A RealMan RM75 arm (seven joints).
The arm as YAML. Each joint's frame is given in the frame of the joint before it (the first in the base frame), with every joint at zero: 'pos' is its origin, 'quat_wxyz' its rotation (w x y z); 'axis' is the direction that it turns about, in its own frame. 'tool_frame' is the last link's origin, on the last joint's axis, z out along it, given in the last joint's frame.
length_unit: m
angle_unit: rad
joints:
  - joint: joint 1
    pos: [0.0, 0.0, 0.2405]
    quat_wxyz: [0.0, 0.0, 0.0, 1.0]
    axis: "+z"
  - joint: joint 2
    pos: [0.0, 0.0, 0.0]
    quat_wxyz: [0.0, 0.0, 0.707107, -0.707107]
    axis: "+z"
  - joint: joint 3
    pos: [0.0, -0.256, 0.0]
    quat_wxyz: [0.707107, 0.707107, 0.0, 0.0]
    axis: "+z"
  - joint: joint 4
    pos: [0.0, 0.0, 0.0]
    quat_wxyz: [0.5, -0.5, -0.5, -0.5]
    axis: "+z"
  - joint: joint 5
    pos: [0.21, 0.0, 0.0]
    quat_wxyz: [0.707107, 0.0, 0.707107, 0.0]
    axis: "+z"
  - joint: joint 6
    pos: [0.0, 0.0, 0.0]
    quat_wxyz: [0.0, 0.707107, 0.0, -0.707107]
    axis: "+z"
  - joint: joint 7
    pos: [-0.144, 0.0, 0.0]
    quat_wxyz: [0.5, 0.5, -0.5, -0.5]
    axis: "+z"
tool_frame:
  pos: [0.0, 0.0, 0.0]
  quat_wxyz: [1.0, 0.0, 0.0, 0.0]
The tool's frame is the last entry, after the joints.
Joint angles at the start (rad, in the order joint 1, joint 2, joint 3, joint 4, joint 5, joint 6, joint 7): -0.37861, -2.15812, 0.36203, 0.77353, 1.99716, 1.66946, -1.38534
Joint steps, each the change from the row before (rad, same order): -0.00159, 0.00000, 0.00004, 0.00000, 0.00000, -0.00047, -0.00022; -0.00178, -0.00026, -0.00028, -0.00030, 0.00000, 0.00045, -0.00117; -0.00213, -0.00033, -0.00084, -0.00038, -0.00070, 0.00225, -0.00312; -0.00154, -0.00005, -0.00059, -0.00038, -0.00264, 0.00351, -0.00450; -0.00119, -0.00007, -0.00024, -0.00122, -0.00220, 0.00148, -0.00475; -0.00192, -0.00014, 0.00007, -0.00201, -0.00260, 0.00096, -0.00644; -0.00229, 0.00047, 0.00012, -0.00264, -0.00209, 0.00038, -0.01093; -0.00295, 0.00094, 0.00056, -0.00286, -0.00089, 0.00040, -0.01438; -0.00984, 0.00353, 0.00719, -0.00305, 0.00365, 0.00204, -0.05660; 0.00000, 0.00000, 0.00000, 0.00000, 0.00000, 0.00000, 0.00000; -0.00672, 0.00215, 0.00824, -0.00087, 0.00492, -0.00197, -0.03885
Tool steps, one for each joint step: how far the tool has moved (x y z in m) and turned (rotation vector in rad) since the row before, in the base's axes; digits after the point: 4 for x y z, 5 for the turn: 0.0004, 0.0005, 0.0000, 0.00010, 0.00010, -0.00112; 0.0006, 0.0005, -0.0001, -0.00077, -0.00148, -0.00108; 0.0009, 0.0004, 0.0000, -0.00159, -0.00420, -0.00123; 0.0010, 0.0003, 0.0002, -0.00137, -0.00641, -0.00108; 0.0006, 0.0003, 0.0000, -0.00159, -0.00592, 0.00105; 0.0009, 0.0005, -0.0002, -0.00250, -0.00750, 0.00182; 0.0007, 0.0007, -0.0001, -0.00485, -0.00951, 0.00508; 0.0008, 0.0008, -0.0002, -0.00772, -0.01043, 0.00667; 0.0028, 0.0026, -0.0006, -0.03597, -0.02863, 0.02376; 0.0000, 0.0000, 0.0000, 0.00000, 0.00000, 0.00000; 0.0018, 0.0020, -0.0009, -0.02697, -0.01430, 0.01732
